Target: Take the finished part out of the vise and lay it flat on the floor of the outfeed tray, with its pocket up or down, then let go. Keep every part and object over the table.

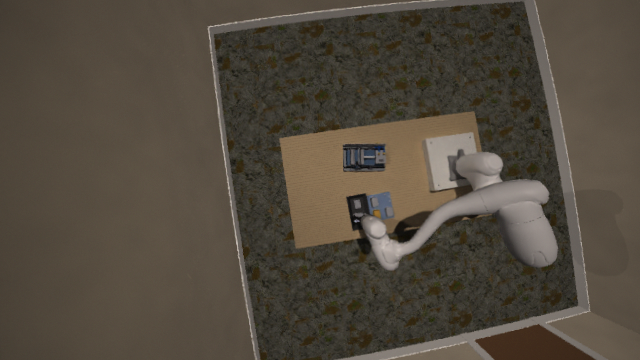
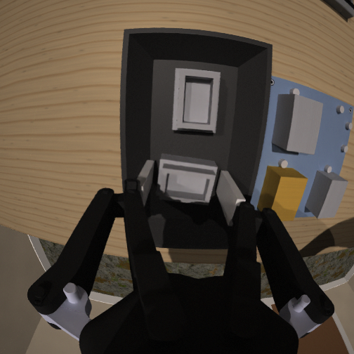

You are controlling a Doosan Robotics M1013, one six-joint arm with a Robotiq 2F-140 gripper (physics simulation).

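Observation:
The black outfeed tray stands near the table's front edge. One light grey part lies flat on its floor, pocket up, towards the far end. A second light grey part is in the near half of the tray, its pocket face showing; it looks tilted, and its contact with the floor is hidden. My gripper is open around this second part, with a gap between each pad and its sides. The vise stands farther back on the table; its jaws are too small to read.
A blue plate beside the tray's right wall carries a large grey block, an orange block, a smaller grey block and several pegs. A white base plate is at the table's right end.

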